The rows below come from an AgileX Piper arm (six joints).
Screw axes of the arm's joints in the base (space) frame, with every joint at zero. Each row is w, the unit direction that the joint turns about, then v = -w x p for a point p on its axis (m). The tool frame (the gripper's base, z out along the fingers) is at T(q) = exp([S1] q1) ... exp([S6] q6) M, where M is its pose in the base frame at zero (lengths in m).
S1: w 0 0 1 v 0 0 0
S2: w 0 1 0 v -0.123 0 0
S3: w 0 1 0 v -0.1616 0 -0.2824
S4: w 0.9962 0 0.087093 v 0 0.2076 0
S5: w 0 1 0 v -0.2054 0 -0.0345
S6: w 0.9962 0 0.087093 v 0 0.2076 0
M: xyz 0.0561 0 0.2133 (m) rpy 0 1.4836 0 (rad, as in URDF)
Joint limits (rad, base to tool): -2.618..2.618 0..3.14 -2.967..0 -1.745..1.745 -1.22..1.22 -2.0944..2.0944
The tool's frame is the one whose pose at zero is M.
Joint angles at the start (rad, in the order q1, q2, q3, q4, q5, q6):
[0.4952 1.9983 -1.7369 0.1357 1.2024 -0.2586]
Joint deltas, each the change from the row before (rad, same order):
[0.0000 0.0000 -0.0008 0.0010 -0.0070 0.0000]
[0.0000 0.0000 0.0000 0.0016 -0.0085 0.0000]
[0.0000 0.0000 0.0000 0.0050 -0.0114 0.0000]
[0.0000 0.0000 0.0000 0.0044 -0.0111 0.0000]
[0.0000 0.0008 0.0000 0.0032 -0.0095 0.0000]
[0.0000 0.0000 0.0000 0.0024 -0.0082 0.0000]
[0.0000 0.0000 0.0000 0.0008 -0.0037 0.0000]
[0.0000 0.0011 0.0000 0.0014 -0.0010 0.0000]
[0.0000 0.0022 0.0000 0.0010 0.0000 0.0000]
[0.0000 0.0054 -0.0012 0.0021 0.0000 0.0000]
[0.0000 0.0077 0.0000 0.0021 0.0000 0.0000]
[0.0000 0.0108 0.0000 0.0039 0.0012 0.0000]
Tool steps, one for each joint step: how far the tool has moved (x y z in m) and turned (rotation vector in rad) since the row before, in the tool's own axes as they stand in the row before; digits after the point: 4 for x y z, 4 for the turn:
[-0.0008 -0.0001 -0.0002 0.0011 -0.0078 0.0003]
[-0.0008 -0.0001 0.0000 0.0007 -0.0086 0.0006]
[-0.0011 0.0001 0.0000 -0.0016 -0.0122 0.0019]
[-0.0011 0.0001 0.0000 -0.0011 -0.0118 0.0017]
[-0.0009 0.0000 0.0003 -0.0006 -0.0092 0.0014]
[-0.0008 0.0000 0.0000 0.0000 -0.0085 0.0010]
[-0.0003 0.0000 0.0000 0.0002 -0.0038 0.0003]
[-0.0001 0.0000 0.0005 -0.0012 -0.0002 0.0007]
[0.0000 -0.0001 0.0010 -0.0013 0.0019 0.0007]
[-0.0003 -0.0002 0.0021 -0.0026 0.0036 0.0015]
[-0.0001 -0.0003 0.0034 -0.0033 0.0070 0.0020]
[0.0000 -0.0004 0.0048 -0.0058 0.0107 0.0032]

